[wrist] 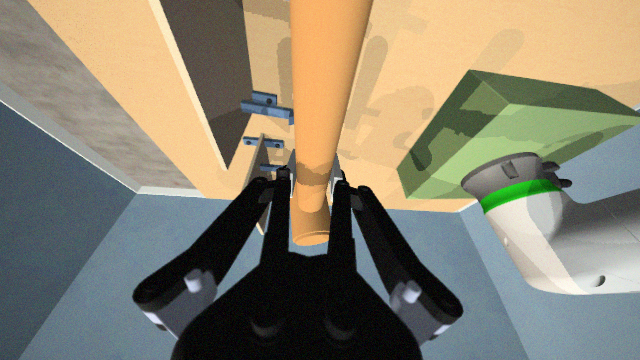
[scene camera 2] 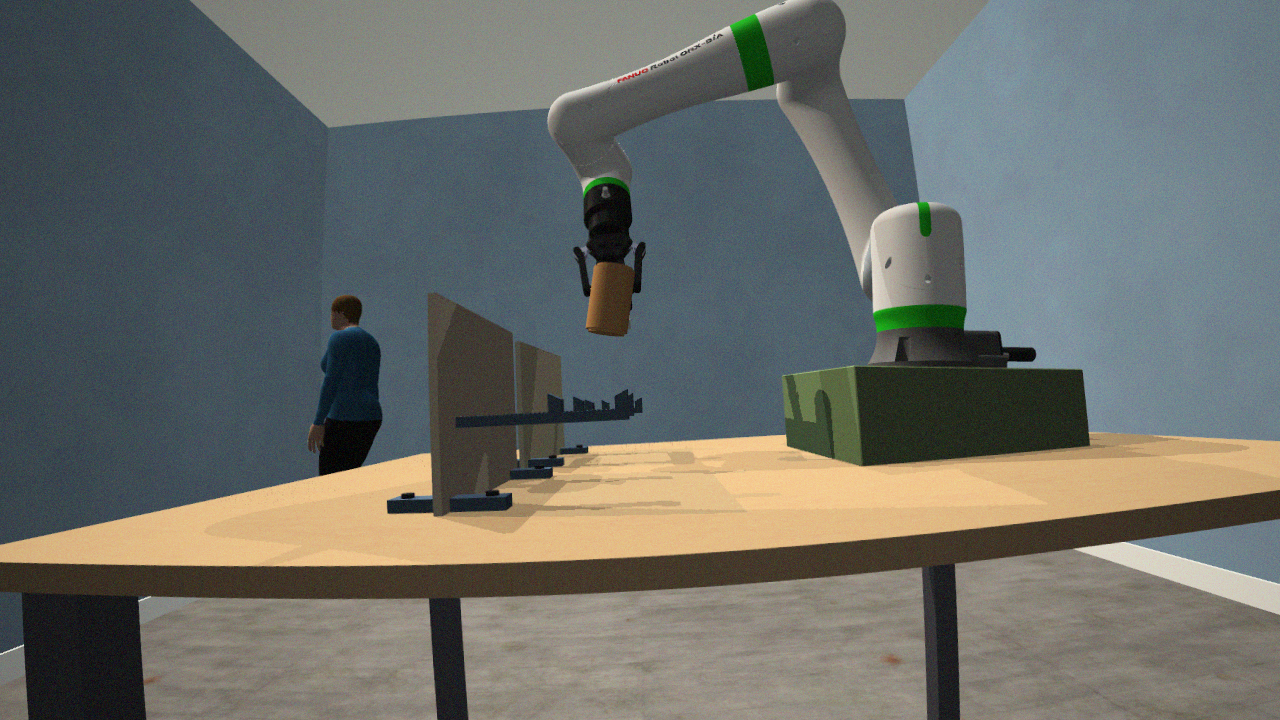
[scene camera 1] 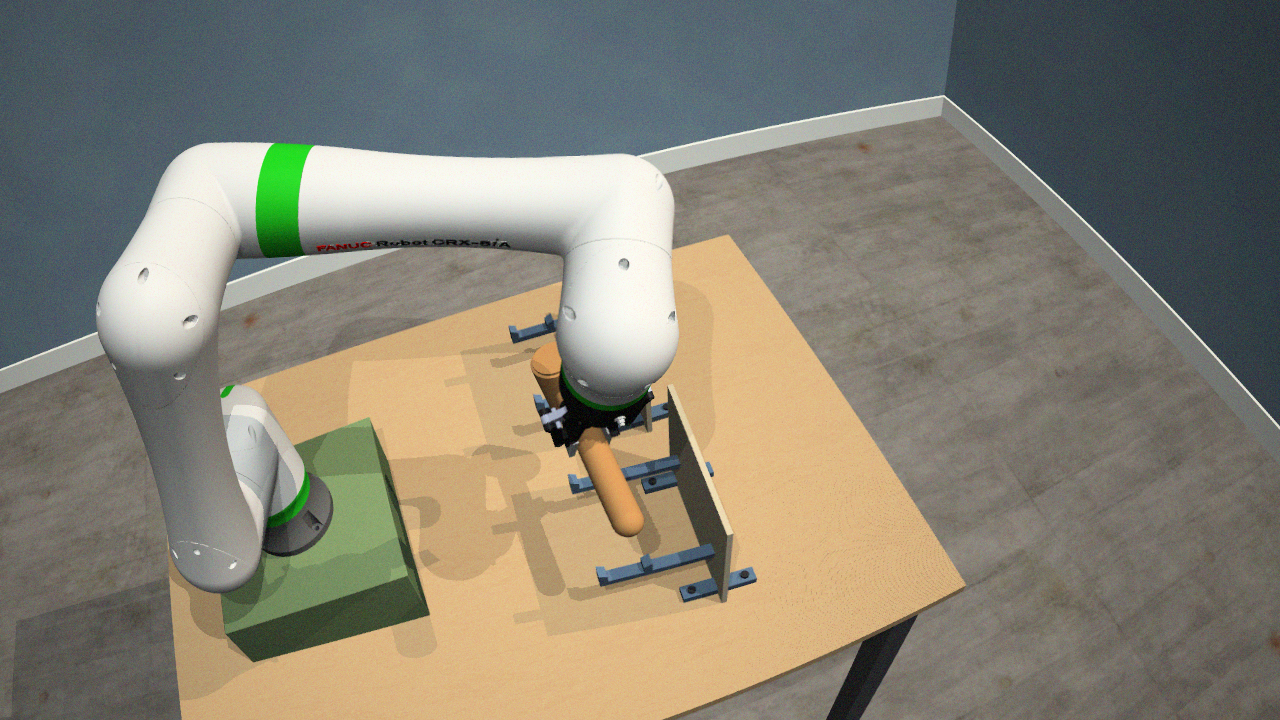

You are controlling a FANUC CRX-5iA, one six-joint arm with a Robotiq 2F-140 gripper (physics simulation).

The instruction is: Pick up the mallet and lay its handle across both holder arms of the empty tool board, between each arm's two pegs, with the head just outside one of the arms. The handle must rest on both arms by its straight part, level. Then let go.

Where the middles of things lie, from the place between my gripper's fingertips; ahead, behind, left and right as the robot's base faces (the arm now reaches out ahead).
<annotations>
The orange-brown mallet point(scene camera 1: 621, 508) is 3 cm to the right of my hand and 3 cm above it.
</annotations>
